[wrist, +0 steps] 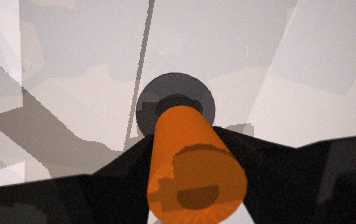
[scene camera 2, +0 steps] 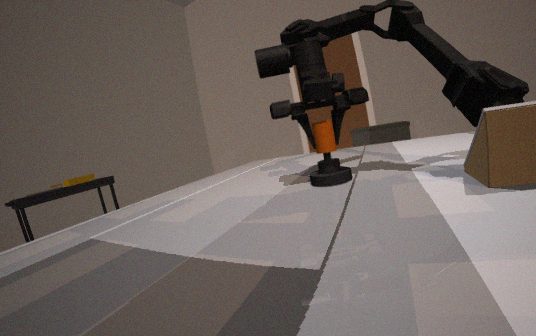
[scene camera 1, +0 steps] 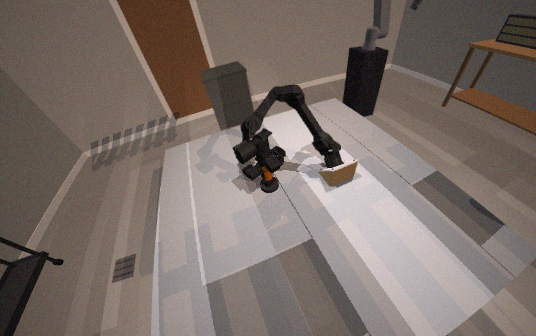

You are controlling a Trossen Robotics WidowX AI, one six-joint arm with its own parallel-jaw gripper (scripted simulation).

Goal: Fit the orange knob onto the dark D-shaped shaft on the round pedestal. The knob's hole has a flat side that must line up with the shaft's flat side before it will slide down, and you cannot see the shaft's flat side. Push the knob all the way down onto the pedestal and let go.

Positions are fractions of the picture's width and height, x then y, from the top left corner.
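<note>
I see my gripper (scene camera 2: 0.61,0.44), (wrist: 0.51,0.61), (scene camera 1: 0.50,0.52). Also a dark pedestal (scene camera 2: 0.61,0.52), (wrist: 0.47,0.40).
</note>
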